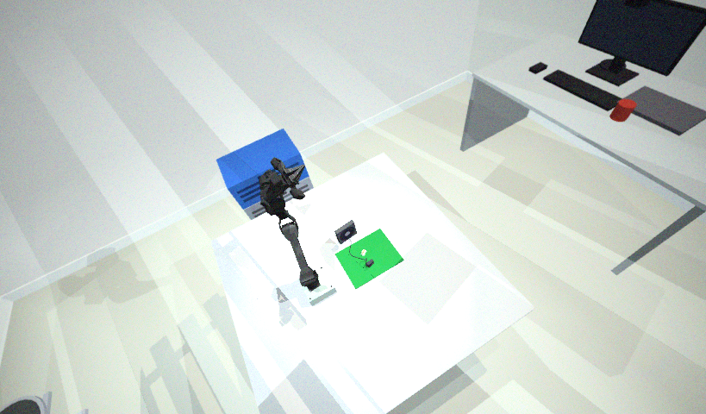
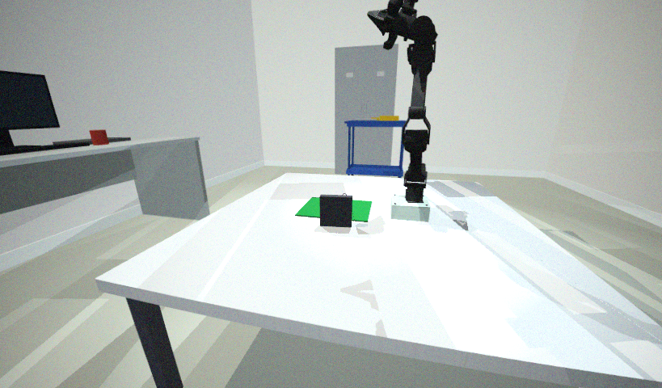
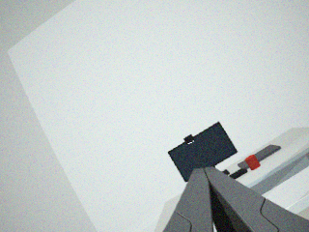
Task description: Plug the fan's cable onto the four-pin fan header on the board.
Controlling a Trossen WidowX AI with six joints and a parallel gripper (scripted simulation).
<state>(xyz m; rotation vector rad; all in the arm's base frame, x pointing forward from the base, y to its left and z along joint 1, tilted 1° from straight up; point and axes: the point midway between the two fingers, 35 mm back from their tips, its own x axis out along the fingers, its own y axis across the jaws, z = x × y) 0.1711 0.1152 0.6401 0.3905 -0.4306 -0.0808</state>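
Now: the dark grey plug 69 cm below my gripper tip, 18 cm to the right of it and 10 cm ahead of it. From my gripper tip the other things lie so: green board: 73 cm below, 14 cm to the right, 12 cm ahead; then black fan: 65 cm below, 10 cm ahead, 4 cm to the left; then four-pin fan header: 71 cm below, 11 cm ahead, 10 cm to the right.
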